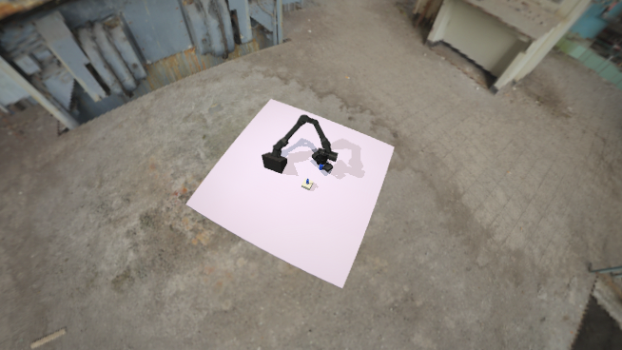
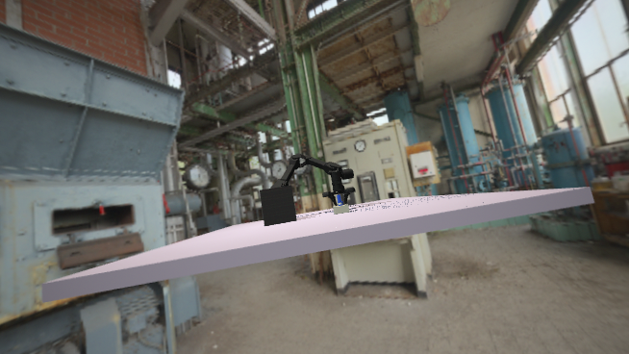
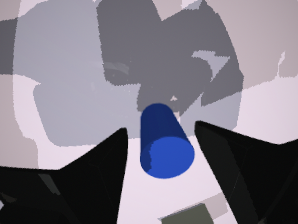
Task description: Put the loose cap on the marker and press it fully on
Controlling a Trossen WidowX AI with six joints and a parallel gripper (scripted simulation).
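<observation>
Right now the holder block is 18 cm to the right of my gripper tip and 5 cm behind it. Round my gripper tip: blue cap (1 cm above).
</observation>
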